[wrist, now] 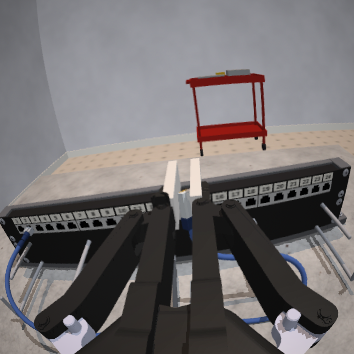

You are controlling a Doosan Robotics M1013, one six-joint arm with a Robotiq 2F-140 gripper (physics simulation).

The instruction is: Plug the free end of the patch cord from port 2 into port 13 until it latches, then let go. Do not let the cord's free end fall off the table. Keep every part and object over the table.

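Places are measured from the arm's base along level axes (x back, y left, z down), in millimetres.
Pixels of known places: gripper, fingertip midpoint: (185, 172).
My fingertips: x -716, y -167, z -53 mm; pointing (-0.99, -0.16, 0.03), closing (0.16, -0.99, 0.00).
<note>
Ahead of a thing's pixels: the offset from my fingertips to its top centre. "spot": to the spot under its first point. Level surfaces: height alone.
The black patch panel (240, 175) spans the view, with numbered labels above its ports. One end of the blue patch cord @(spot: dy +233, dx +42, dz +74 mm) (9, 275) sits in port 2 at the far left. The cord runs down behind the arm linkage and loops back on the right to the free-end plug @(dy +4, dx +38, dz -2 mm) (185, 206), a clear plug with a dark blue boot. My gripper (185, 172) is shut on this plug, with one pale finger pad on each side. The plug is in front of the panel's middle, between the labels near 12 and 16. The fingers hide port 13, and whether the plug touches the panel cannot be told.
Thin metal rods @(spot: dy -165, dx +42, dz +77 mm) (334, 220) stick out below the ports at the right, and others @(spot: dy +128, dx +18, dz +77 mm) (83, 260) at the left. The grey table top @(dz +131 mm) (295, 250) shows under and around the panel. A red cart (225, 80) stands far behind, near the wall.
</note>
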